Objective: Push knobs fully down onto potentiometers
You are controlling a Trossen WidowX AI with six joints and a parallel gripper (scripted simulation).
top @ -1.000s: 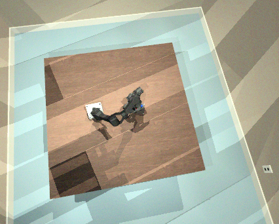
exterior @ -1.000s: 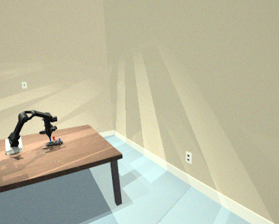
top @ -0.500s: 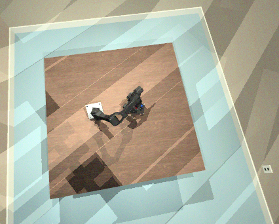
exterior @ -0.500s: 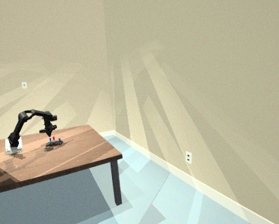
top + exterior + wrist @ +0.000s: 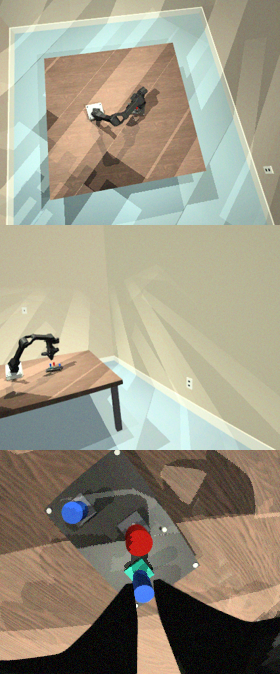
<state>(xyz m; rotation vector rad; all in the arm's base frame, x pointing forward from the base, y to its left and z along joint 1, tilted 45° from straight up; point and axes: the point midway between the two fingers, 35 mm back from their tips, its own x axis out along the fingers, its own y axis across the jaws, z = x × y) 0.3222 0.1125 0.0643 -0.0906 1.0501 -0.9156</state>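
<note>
Right now the red knob is 4 cm below my gripper tip, 1 cm to the right of it and 1 cm ahead of it. Round my gripper tip: blue knob (6 cm below, 3 cm behind, 2 cm to the left).
</note>
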